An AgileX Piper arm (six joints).
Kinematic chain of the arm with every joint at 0, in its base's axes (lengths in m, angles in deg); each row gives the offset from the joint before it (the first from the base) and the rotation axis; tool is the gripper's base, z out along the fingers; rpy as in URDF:
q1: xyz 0 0 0.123 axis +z
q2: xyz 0 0 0 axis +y
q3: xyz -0.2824 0 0.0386 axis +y
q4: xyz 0.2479 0 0.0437 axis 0.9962 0 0.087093
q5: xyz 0 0 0 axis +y
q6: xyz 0.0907 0 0.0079 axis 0.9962 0 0.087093
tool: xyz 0 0 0 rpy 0 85 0
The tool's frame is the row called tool.
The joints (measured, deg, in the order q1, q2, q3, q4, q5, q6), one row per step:
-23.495 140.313 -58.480 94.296 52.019 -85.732
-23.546 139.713 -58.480 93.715 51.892 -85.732
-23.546 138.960 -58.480 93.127 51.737 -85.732
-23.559 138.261 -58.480 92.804 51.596 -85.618
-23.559 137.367 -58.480 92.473 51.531 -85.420
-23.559 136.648 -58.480 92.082 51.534 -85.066
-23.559 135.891 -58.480 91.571 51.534 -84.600
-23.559 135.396 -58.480 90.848 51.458 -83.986
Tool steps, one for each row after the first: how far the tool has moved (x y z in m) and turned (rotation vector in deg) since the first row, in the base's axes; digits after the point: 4 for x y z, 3 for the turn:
0.0006 -0.0007 0.0032 -0.473 -0.439 0.485
0.0016 -0.0012 0.0073 -1.040 -1.003 1.017
0.0027 -0.0019 0.0112 -1.463 -1.475 1.212
0.0042 -0.0026 0.0164 -1.864 -2.103 1.394
0.0052 -0.0030 0.0205 -2.074 -2.495 1.559
0.0061 -0.0034 0.0249 -2.281 -2.834 1.772
0.0062 -0.0035 0.0275 -2.431 -2.782 2.081

